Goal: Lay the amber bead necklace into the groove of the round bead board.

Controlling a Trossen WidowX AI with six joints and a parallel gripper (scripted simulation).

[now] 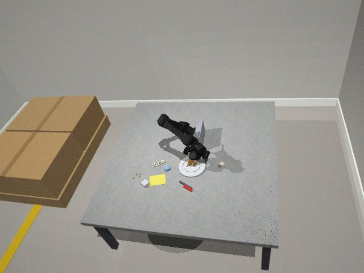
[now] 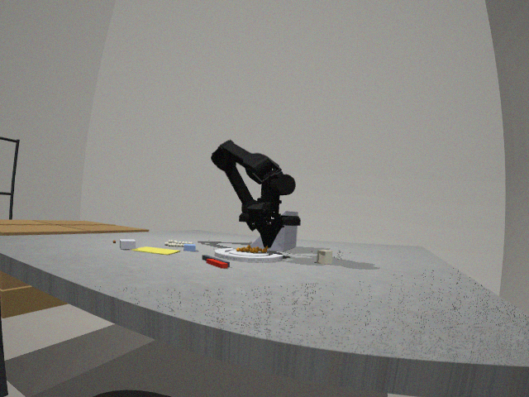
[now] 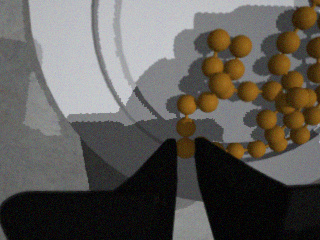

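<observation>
My gripper tip is 50 mm short of the round bead board, 40 mm to the left of it and 20 mm above it. Round my gripper tip: blue cube 220 mm to the right, 90 mm ahead, 20 mm below; cream cube 180 mm to the left, 30 mm ahead, 10 mm below; red-handled tool 230 mm ahead, 40 mm to the right, 20 mm below.
</observation>
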